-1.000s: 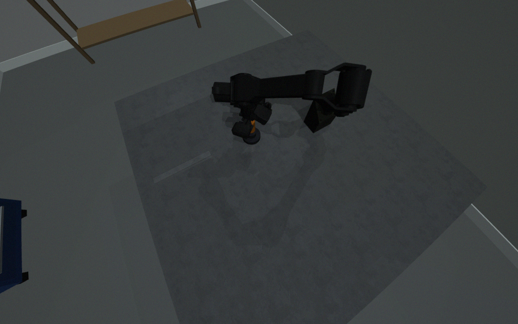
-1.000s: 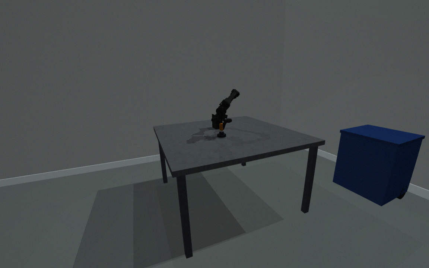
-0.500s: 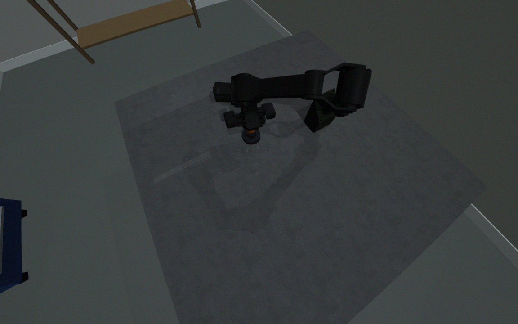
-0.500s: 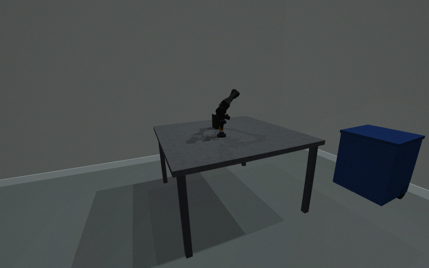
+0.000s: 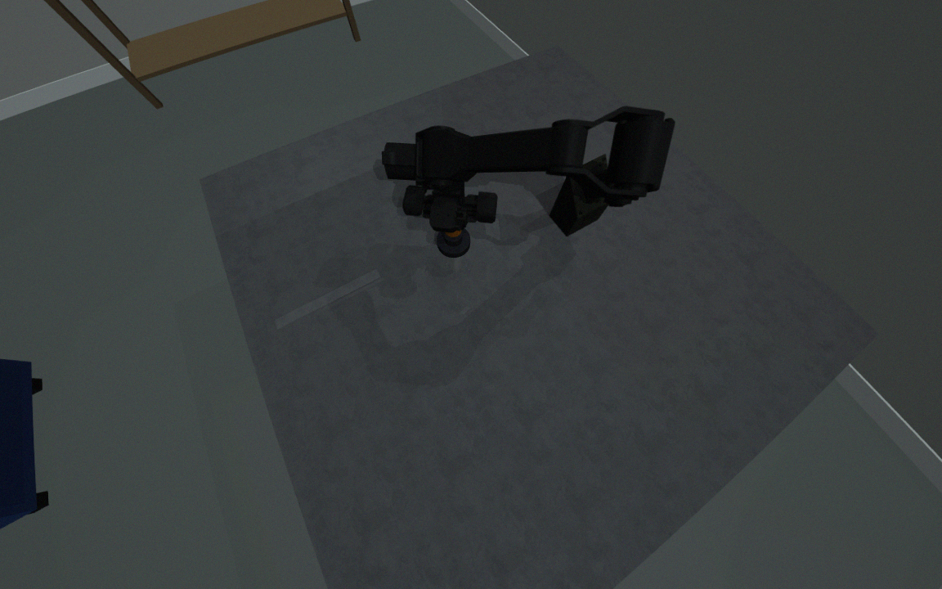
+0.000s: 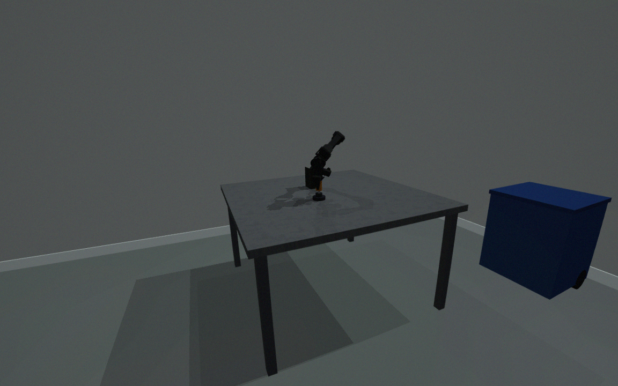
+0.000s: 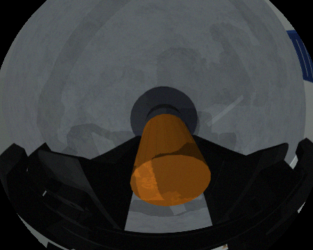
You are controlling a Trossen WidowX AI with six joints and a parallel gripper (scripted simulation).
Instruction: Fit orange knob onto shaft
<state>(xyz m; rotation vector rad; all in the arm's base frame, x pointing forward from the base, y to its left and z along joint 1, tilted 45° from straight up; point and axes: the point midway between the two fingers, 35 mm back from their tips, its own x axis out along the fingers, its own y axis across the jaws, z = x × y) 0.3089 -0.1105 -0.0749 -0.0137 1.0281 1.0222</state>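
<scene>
Right now the orange knob is 4 cm above my gripper tip. The rest, counted from my gripper tip: pedestal 4 cm below.
</scene>
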